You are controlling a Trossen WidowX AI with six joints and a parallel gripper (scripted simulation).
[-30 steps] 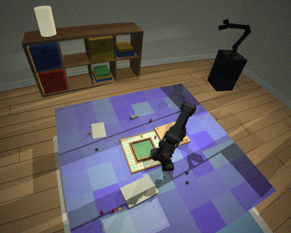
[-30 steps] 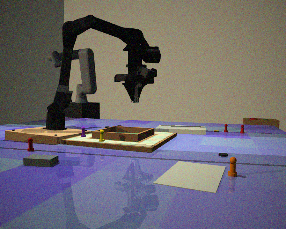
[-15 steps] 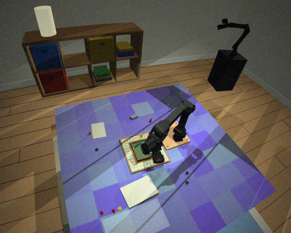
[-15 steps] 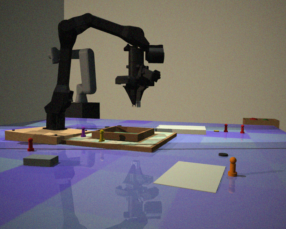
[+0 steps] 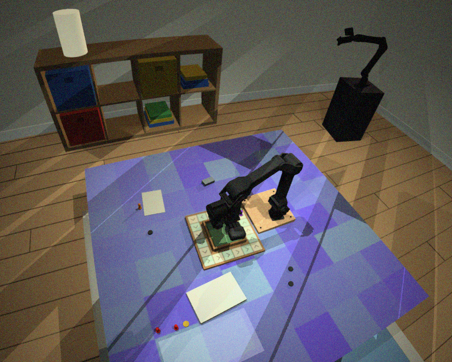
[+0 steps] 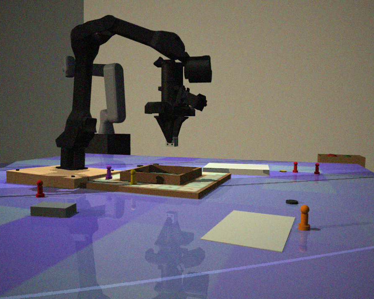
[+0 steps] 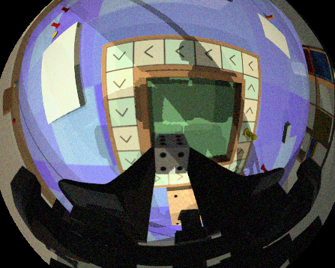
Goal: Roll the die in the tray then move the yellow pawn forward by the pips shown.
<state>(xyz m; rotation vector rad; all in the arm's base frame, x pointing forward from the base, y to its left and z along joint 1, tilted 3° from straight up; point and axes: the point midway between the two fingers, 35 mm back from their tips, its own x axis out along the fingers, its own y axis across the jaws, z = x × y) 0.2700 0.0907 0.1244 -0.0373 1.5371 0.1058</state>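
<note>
The yellow pawn lies 16 cm to the right of my gripper tip and 7 cm below it. The rest, counted from my gripper tip: white die right at my gripper tip; then green-floored tray 5 cm to the right, 9 cm below; then purple pawn 10 cm behind, 13 cm to the right, 7 cm below.
</note>
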